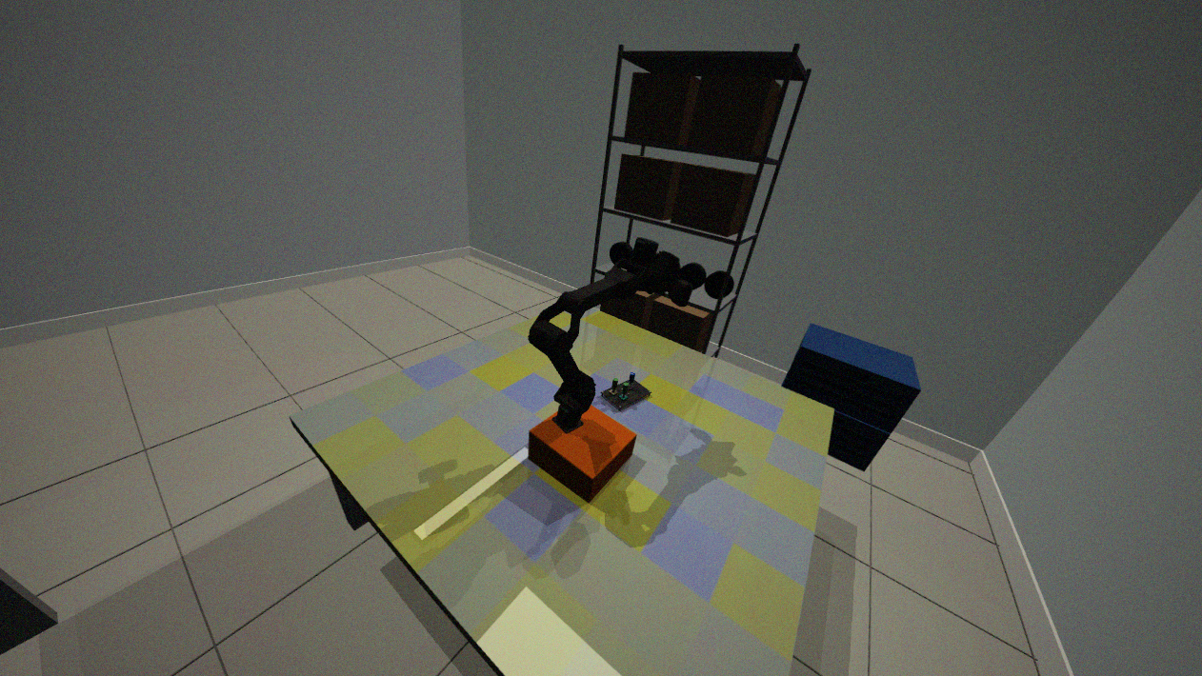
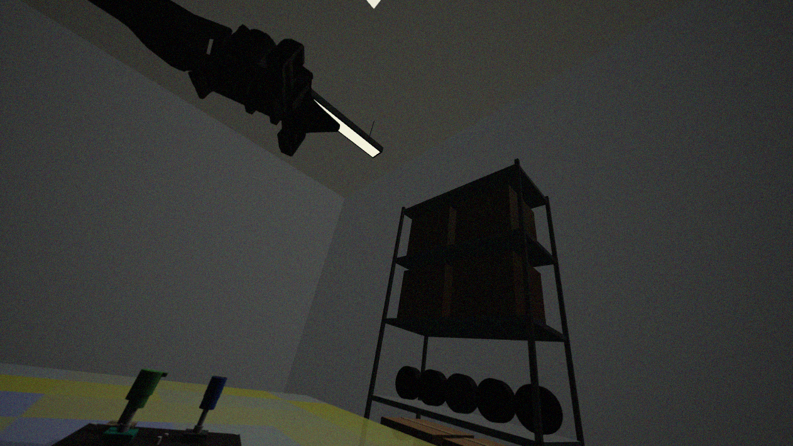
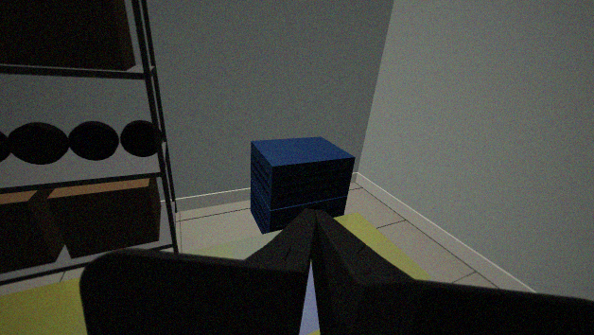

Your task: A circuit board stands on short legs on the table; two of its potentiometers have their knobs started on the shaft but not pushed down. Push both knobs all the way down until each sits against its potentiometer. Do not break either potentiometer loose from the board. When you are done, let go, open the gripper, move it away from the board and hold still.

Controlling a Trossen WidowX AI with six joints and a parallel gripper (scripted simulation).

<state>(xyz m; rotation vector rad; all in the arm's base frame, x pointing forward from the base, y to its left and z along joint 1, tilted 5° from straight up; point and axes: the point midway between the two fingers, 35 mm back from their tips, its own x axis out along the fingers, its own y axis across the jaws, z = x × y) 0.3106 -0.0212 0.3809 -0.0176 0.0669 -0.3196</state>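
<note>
Right now my gripper tip is 7 cm past the green knob, 9 cm to the right of it and 39 cm above it. The rest, counted from my gripper tip: blue knob 1 cm behind, 12 cm to the left, 39 cm below.
</note>
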